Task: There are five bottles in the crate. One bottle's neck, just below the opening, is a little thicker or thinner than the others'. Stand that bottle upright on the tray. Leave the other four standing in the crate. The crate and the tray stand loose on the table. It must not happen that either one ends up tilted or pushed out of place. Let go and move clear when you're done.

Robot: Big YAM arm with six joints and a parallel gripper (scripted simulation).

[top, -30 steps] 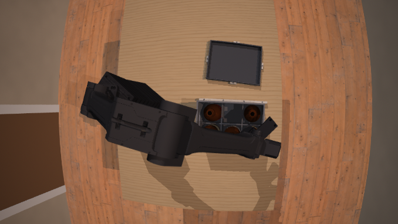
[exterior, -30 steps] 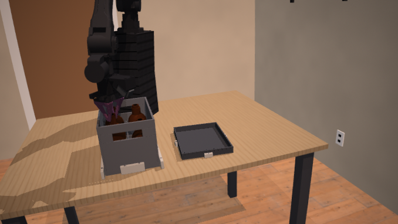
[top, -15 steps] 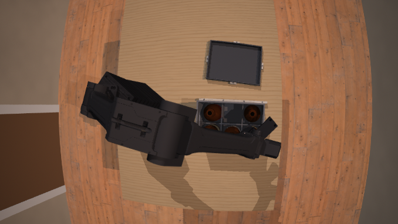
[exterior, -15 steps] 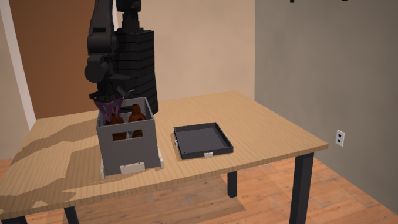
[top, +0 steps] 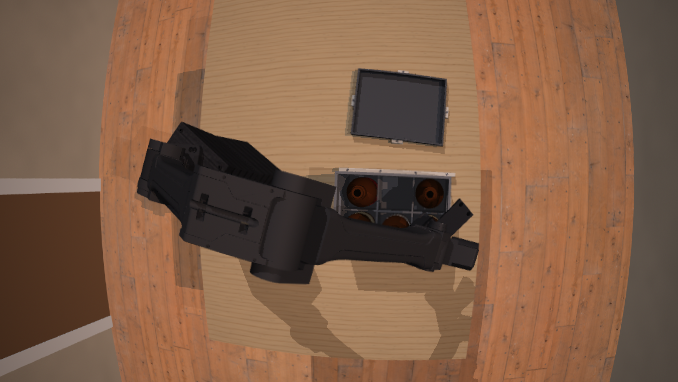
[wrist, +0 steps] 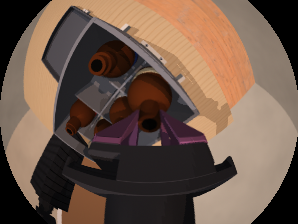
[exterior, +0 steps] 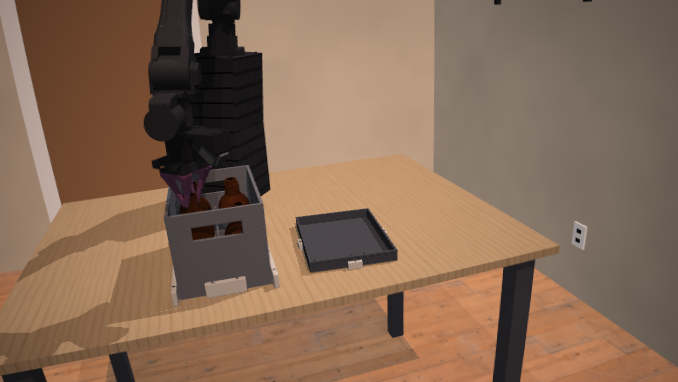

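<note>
Right now my hand is 90 mm past the grey crate, 30 mm to the right of it and 100 mm above it. The rest, counted from my hand: dark tray (110 mm behind, 310 mm to the left, 170 mm below).
</note>
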